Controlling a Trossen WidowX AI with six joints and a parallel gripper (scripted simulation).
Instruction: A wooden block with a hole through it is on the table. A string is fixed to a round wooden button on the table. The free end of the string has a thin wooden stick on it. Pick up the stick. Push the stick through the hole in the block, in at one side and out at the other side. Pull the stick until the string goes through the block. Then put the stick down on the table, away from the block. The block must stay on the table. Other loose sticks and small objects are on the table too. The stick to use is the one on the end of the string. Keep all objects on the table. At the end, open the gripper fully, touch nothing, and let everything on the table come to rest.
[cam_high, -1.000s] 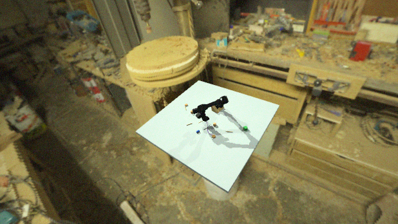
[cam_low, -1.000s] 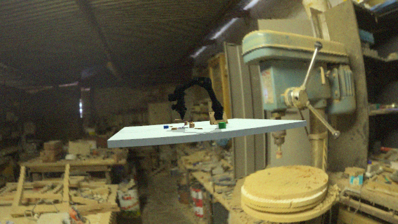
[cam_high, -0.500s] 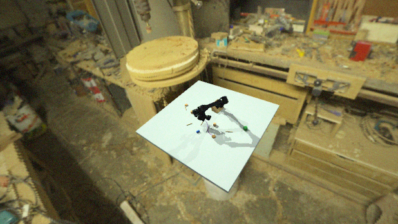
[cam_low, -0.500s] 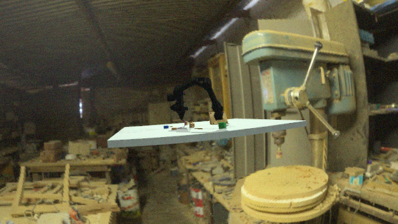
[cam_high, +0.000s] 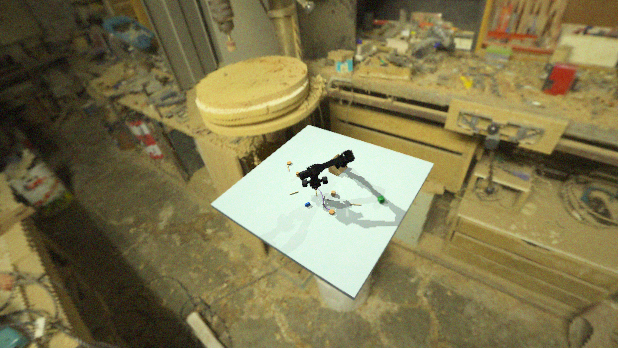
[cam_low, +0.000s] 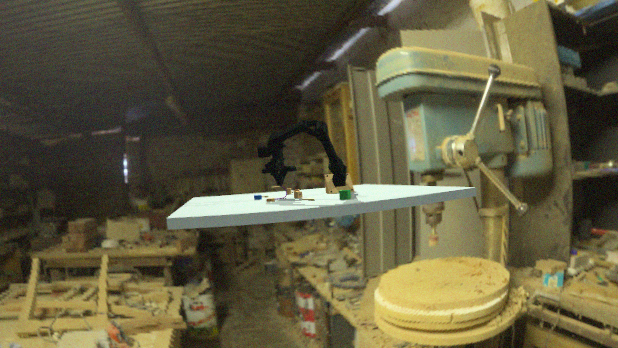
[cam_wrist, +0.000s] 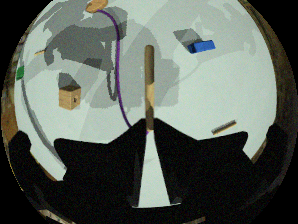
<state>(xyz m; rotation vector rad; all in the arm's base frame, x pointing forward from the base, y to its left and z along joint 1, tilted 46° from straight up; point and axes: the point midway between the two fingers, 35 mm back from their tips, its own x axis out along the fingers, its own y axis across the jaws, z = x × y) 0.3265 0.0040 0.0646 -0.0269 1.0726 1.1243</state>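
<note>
My gripper tip is now 10 mm to the right of the thin wooden stick and 10 mm short of it. From my gripper tip the other things lie so: round wooden button (200 mm to the left, 70 mm ahead, 50 mm below); then small blue piece (120 mm ahead, 50 mm below, 20 mm to the left); then wooden block (100 mm to the left, 80 mm behind, 40 mm below).
</note>
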